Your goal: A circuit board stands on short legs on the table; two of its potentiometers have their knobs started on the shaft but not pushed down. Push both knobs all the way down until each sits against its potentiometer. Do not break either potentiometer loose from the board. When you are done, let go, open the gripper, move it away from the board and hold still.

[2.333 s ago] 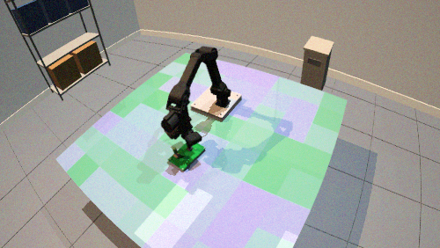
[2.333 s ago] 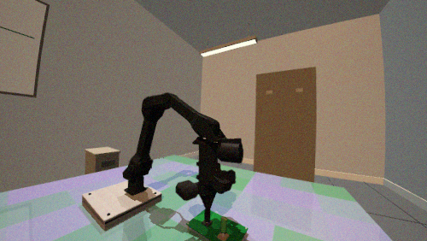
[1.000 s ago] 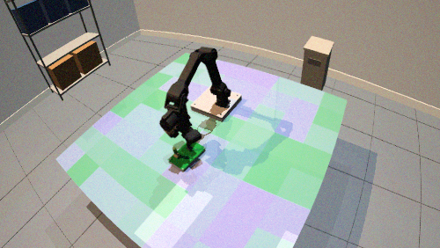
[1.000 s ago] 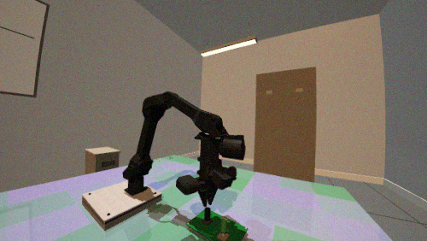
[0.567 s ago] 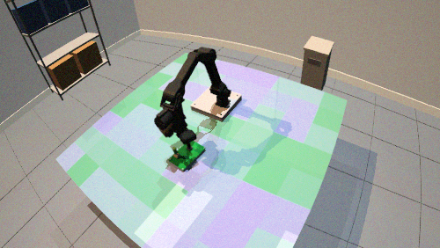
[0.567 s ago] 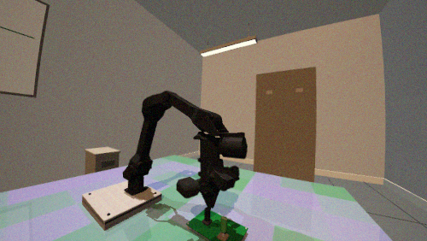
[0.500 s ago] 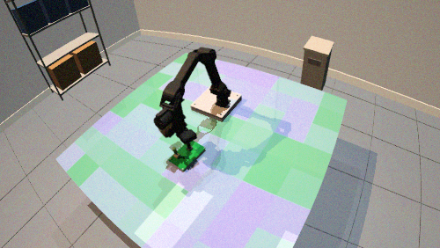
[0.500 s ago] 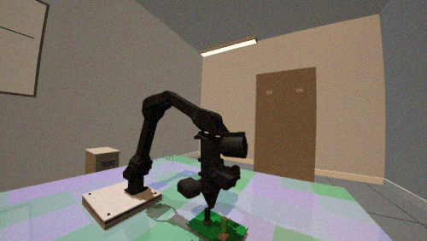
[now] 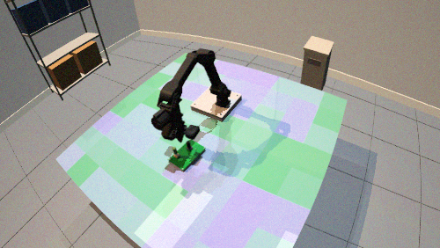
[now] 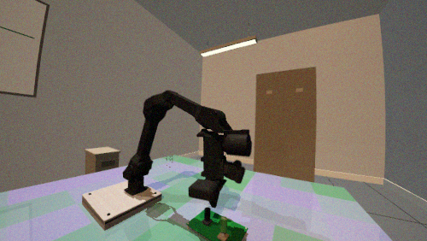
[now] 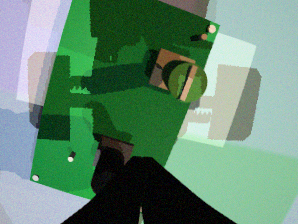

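Now: gripper tip 4 cm short of the potentiometer knob, 1 cm to the left of it and 3 cm above it. Round my gripper tip: dark knob: 3 cm behind, 1 cm to the left, 4 cm below.
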